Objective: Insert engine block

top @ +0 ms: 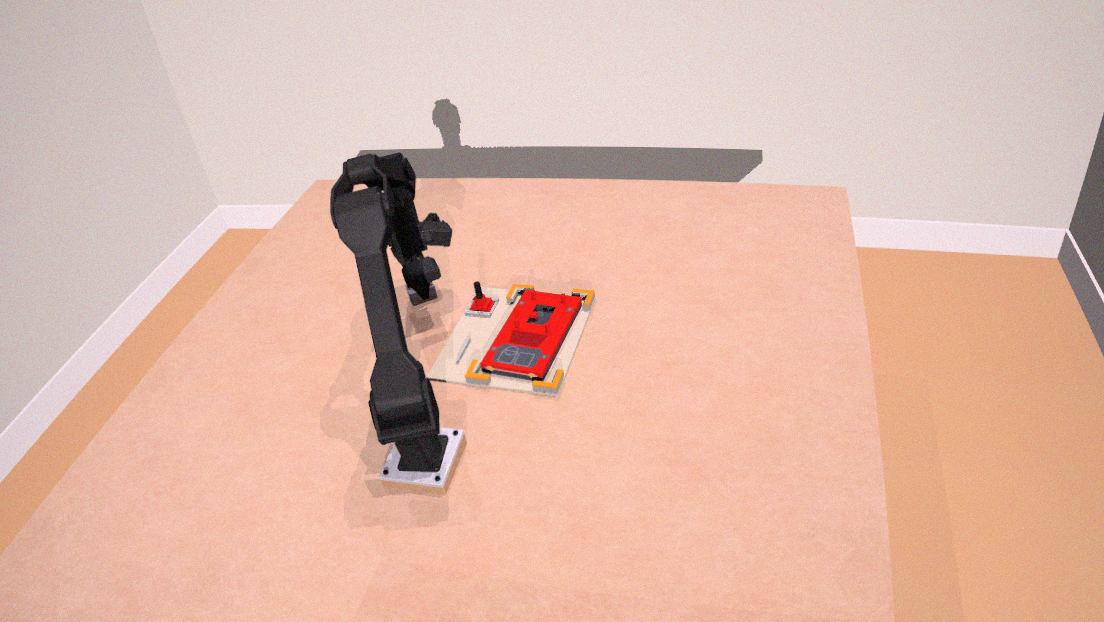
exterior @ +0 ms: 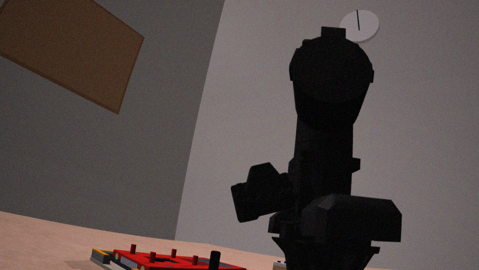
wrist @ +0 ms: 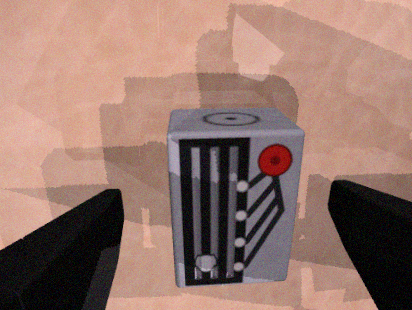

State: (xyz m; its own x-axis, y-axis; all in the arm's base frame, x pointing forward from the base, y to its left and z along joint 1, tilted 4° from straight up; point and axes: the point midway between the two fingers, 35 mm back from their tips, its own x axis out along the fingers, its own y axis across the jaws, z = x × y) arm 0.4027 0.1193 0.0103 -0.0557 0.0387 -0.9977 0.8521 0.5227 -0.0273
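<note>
My gripper tip is now 130 mm to the left of the black upright peg, 30 mm past it and 20 mm below it. Round my gripper tip: grey engine block: 10 mm below.
</note>
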